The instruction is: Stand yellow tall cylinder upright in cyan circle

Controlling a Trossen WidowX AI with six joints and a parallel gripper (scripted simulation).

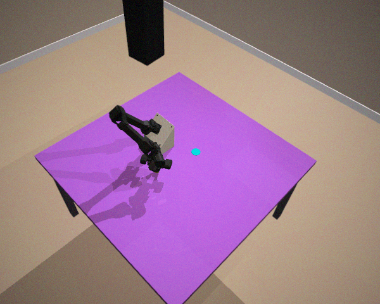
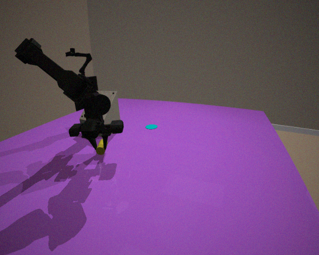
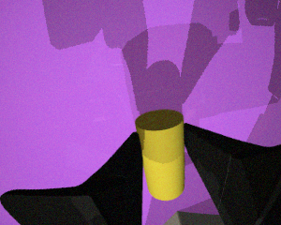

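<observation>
Right now my gripper tip is 90 mm short of the cyan circle, 280 mm to the right of it and 20 mm above it. Also, from my gripper tip: yellow tall cylinder (10 mm behind, 20 mm to the left).
</observation>
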